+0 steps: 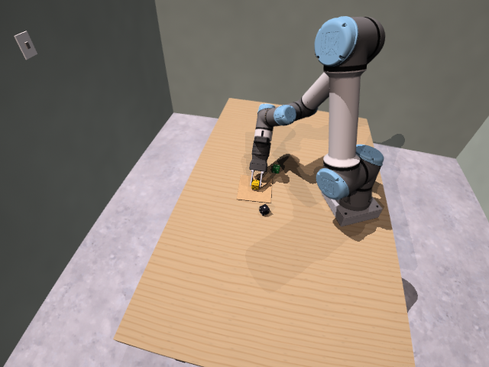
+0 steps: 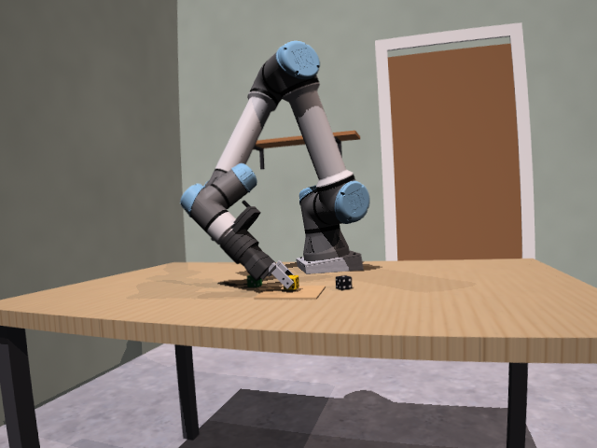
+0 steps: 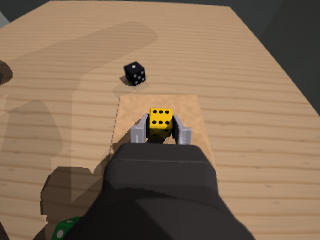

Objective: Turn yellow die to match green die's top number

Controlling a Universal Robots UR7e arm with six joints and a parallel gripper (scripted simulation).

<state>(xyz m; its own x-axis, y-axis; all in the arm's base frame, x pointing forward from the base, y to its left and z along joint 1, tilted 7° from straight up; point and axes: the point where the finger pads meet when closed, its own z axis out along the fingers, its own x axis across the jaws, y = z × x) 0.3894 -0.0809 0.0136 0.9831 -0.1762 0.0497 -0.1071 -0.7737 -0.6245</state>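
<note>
Right now the yellow die is 1 cm to the left of my hand and 1 cm below it. Round my hand: tan mat 3 cm below, 1 cm to the left; green die 10 cm to the right, 10 cm behind, 2 cm below; black die 13 cm to the left, 3 cm behind, 2 cm below.
</note>
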